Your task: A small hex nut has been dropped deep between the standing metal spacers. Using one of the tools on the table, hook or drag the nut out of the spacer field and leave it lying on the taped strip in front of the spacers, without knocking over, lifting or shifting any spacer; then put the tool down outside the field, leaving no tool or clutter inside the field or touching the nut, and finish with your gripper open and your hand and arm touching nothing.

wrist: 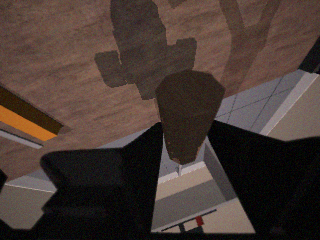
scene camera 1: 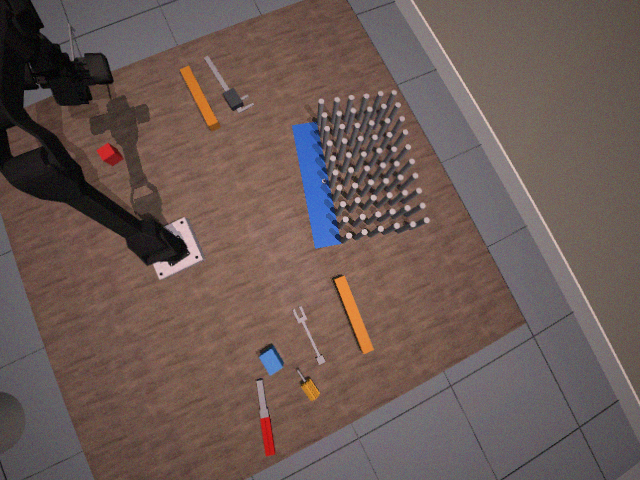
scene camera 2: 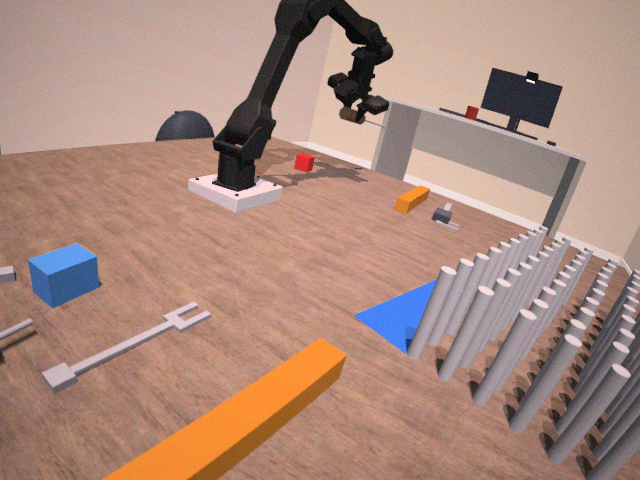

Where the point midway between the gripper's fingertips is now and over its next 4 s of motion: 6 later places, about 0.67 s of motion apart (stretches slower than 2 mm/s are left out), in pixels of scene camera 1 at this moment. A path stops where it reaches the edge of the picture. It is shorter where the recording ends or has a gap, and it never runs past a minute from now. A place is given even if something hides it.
The gripper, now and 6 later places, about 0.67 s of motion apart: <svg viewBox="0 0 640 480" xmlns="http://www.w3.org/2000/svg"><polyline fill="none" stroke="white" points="77,83 82,87 87,90 92,94 96,98 100,101 105,106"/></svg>
